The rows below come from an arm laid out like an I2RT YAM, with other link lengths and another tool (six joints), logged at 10 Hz.
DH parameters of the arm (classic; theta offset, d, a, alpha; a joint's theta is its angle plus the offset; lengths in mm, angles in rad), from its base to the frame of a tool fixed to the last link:
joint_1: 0 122.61 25.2 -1.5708
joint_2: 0 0 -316.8 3.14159
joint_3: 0.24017 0 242.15 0
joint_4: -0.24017 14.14 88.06 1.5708
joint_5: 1.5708 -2.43 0 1.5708
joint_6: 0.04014 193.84 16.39 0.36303
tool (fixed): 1.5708 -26.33 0 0
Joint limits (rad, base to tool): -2.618..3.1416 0..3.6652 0..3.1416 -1.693..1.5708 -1.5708..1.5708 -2.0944..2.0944
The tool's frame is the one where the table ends.
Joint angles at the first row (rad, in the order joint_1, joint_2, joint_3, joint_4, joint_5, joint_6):
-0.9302 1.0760 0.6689 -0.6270 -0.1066 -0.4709
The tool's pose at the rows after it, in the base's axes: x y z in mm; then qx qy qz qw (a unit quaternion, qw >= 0):
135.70, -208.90, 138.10, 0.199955, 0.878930, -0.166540, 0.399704
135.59, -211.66, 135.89, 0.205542, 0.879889, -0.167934, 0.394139
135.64, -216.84, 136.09, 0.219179, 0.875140, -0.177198, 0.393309
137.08, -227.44, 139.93, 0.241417, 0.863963, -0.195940, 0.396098
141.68, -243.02, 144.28, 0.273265, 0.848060, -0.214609, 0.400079
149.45, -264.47, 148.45, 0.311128, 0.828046, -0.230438, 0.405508
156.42, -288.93, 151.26, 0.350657, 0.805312, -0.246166, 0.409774
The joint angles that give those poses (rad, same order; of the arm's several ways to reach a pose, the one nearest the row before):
-0.9302 1.0897 0.6704 -0.6193 -0.0994 -0.4683
-0.9302 1.1068 0.6727 -0.6129 -0.0891 -0.4599
-0.9302 1.1175 0.6735 -0.5934 -0.0708 -0.4316
-0.9302 1.1340 0.6823 -0.5587 -0.0395 -0.3832
-0.9314 1.1740 0.7040 -0.5129 -0.0067 -0.3153
-0.9401 1.2407 0.7426 -0.4591 0.0189 -0.2397
-0.9558 1.3167 0.7876 -0.4049 0.0437 -0.1654

